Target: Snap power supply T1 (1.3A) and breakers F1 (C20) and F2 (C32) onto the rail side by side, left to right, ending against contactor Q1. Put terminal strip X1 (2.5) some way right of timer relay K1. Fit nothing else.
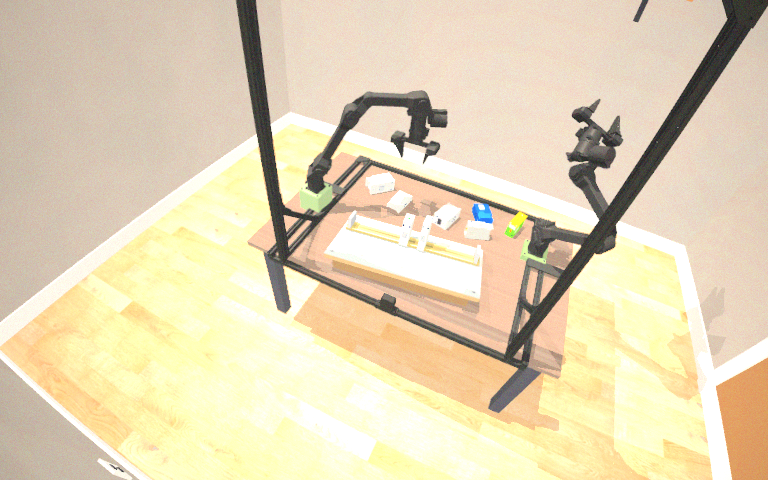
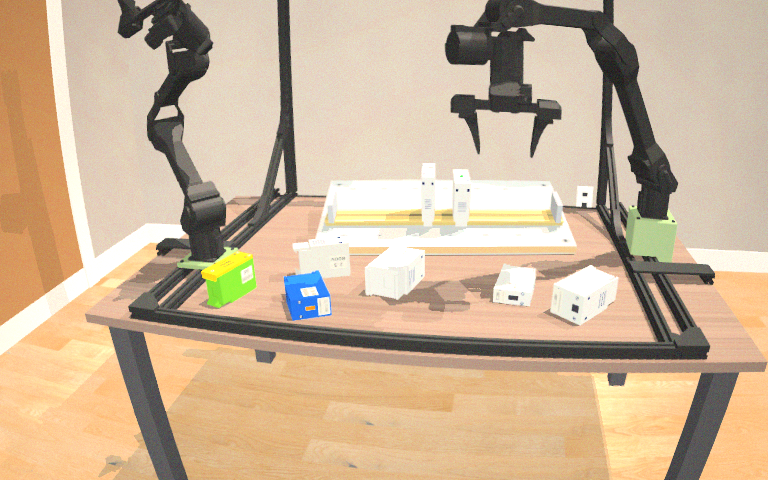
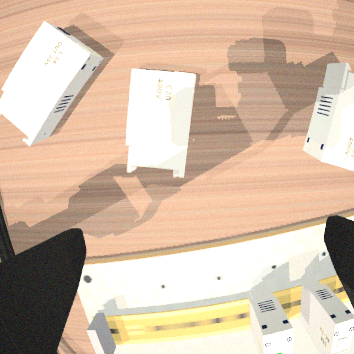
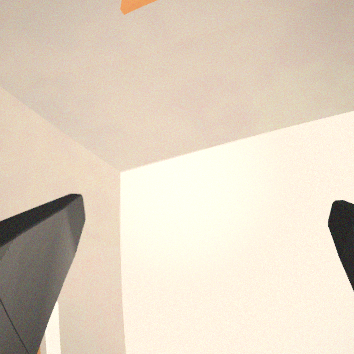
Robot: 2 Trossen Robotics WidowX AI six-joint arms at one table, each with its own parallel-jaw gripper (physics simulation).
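Frame: origin at the left arm's base, x right, y ahead, z up, level; millimetres.
Seen in the pictures: left gripper, fingertip midpoint: (image 1: 412, 160) (image 2: 505, 155) (image 3: 207, 236); right gripper, fingertip midpoint: (image 1: 609, 107) (image 4: 212, 211); left arm's base, origin of the base link: (image 1: 315, 187) (image 2: 652, 214); right arm's base, origin of the base link: (image 1: 535, 250) (image 2: 207, 255).
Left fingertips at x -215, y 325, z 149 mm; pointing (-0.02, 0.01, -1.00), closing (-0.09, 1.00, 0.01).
Pixels of each thing's top centre, then the offset from my left fingertips to it.
- Power supply T1, middle of its top: (image 3: 33, 83) (image 2: 588, 279) (image 1: 380, 178) dx -54, dy -162, dz -194 mm
- breaker F1 C20, middle of its top: (image 3: 157, 123) (image 2: 516, 277) (image 1: 399, 199) dx -8, dy -32, dz -221 mm
- breaker F2 C32, middle of its top: (image 2: 395, 258) (image 1: 448, 210) dx -32, dy +188, dz -194 mm
- Terminal strip X1, middle of its top: (image 2: 320, 242) (image 1: 480, 224) dx -18, dy +339, dz -180 mm
- apparently contactor Q1, middle of its top: (image 2: 461, 172) (image 1: 408, 218) dx +219, dy +109, dz -92 mm
- timer relay K1, middle of its top: (image 2: 428, 165) (image 1: 428, 220) dx +202, dy +177, dz -77 mm
- blue block, middle of its top: (image 2: 304, 284) (image 1: 483, 211) dx -143, dy +320, dz -209 mm
- green-yellow block, middle of its top: (image 2: 227, 262) (image 1: 518, 219) dx -152, dy +471, dz -180 mm
Power supply T1 (image 1: 380, 183) (image 2: 583, 295) (image 3: 50, 82), breaker F1 (C20) (image 1: 399, 201) (image 2: 514, 285) (image 3: 159, 120) and breaker F2 (C32) (image 1: 446, 216) (image 2: 394, 272) (image 3: 332, 117) lie on the table. Terminal strip X1 (image 1: 478, 229) (image 2: 324, 259), white, is there too. On the yellow rail (image 1: 380, 234) (image 2: 373, 218) (image 3: 200, 322) two white modules stand slightly apart, apparently contactor Q1 (image 1: 406, 229) (image 2: 461, 198) (image 3: 271, 320) and timer relay K1 (image 1: 424, 233) (image 2: 428, 195) (image 3: 327, 315). My left gripper (image 1: 413, 159) (image 2: 505, 153) (image 3: 207, 236) is open, high above the table. My right gripper (image 1: 607, 110) (image 4: 212, 211) is open, raised, pointing upward.
A blue block (image 1: 482, 213) (image 2: 307, 295) and a green-yellow block (image 1: 515, 224) (image 2: 229, 278) lie near X1, toward the right arm. The rail has grey end pieces on a white board (image 1: 396, 268) (image 2: 376, 195). A black frame (image 1: 447, 338) (image 2: 396, 338) edges the table, with uprights.
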